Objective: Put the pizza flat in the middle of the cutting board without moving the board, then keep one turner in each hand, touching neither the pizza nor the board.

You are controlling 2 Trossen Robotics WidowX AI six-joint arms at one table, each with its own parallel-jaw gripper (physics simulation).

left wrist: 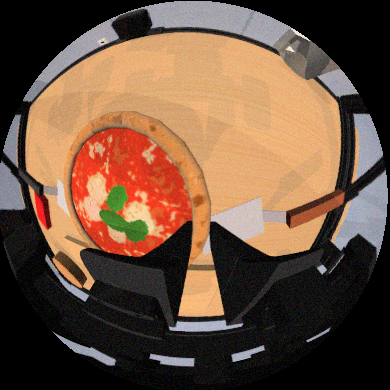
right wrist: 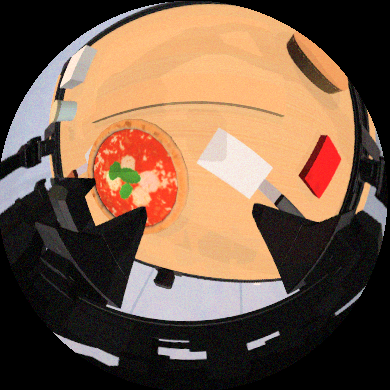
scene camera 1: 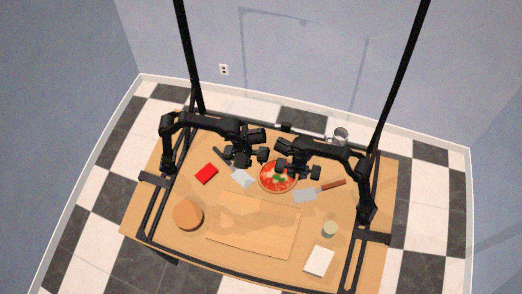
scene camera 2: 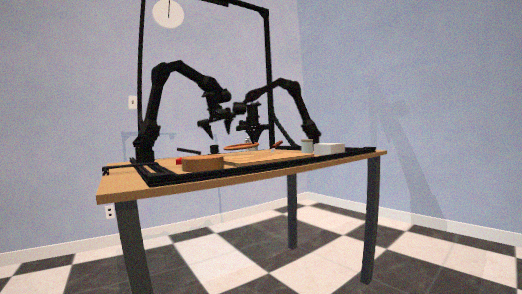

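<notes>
The pizza [scene camera 1: 272, 181] [scene camera 2: 241, 147] [left wrist: 125, 180] [right wrist: 135, 175] is slightly raised behind the cutting board [scene camera 1: 252, 230] [scene camera 2: 280, 156], face up. My left gripper [scene camera 1: 298, 175] [scene camera 2: 255, 142] [left wrist: 200, 225] is shut on its crust. My right gripper [scene camera 1: 245, 159] [scene camera 2: 219, 135] [right wrist: 201, 210] is open and empty above the table, near the black-handled turner [scene camera 1: 243, 178] [scene camera 2: 188, 150] [left wrist: 62, 197] [right wrist: 235, 165]. The wooden-handled turner [scene camera 1: 305, 195] [scene camera 2: 277, 144] [left wrist: 240, 217] lies right of the pizza in scene camera 1; part of its blade is hidden by a finger in the left wrist view.
A red block [scene camera 1: 206, 173] [right wrist: 321, 165] and a round brown block [scene camera 1: 187, 214] [scene camera 2: 202, 163] are at the left in scene camera 1. A jar [scene camera 1: 329, 228] [scene camera 2: 307, 146] and a white box [scene camera 1: 319, 261] [scene camera 2: 329, 148] stand right of the board. A mug [scene camera 1: 340, 136] is at the back.
</notes>
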